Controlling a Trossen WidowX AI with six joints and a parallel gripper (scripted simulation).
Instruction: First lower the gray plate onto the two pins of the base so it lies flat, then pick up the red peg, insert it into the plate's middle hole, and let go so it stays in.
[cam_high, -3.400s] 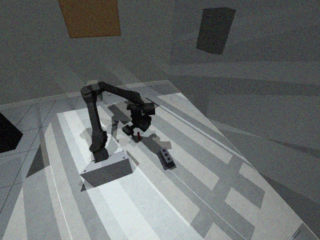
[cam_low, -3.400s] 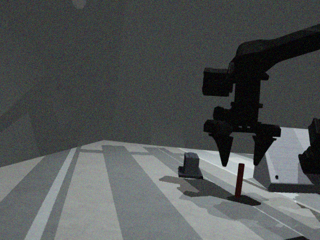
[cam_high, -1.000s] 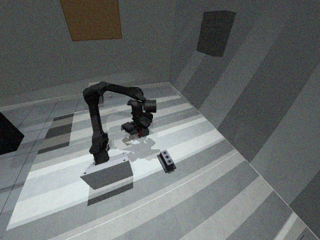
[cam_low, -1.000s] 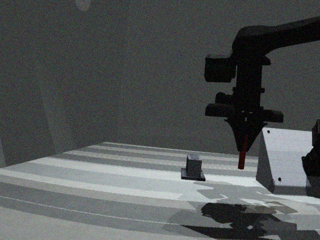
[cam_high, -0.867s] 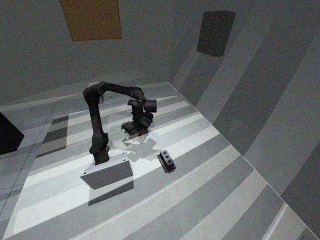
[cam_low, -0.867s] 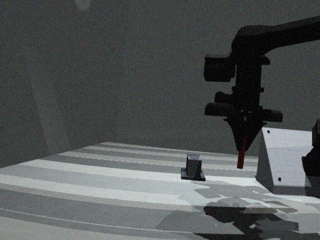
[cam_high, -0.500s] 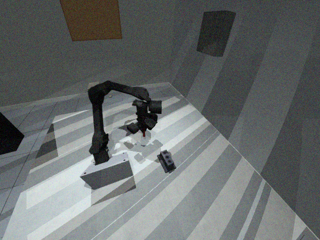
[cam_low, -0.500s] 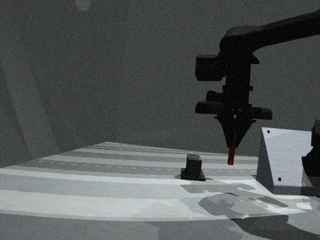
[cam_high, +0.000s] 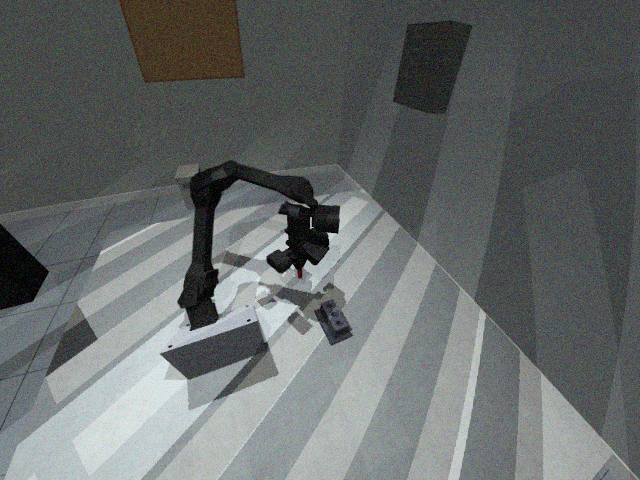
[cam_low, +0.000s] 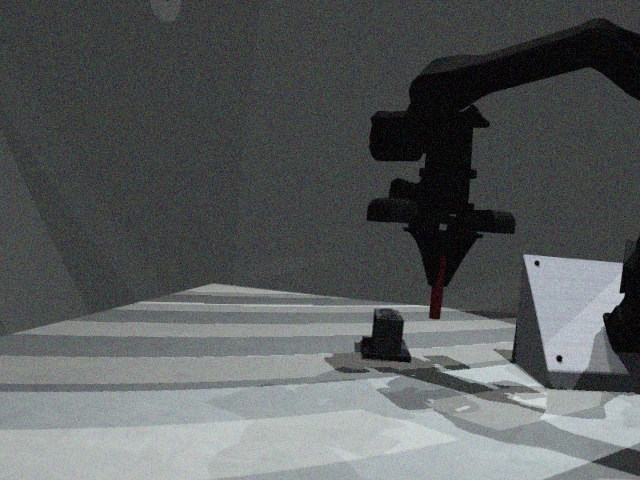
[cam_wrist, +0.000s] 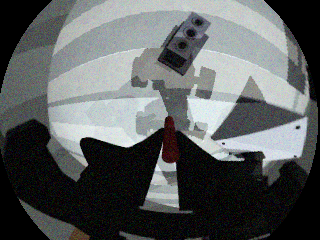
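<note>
Now: gripper tip 150 mm to the left of the gray plate, 80 mm above it and 50 mm short of it. The rest, counted from my gripper tip: red peg: right at my gripper tip; then base: 150 mm to the right, 110 mm below, 50 mm ahead.
</note>
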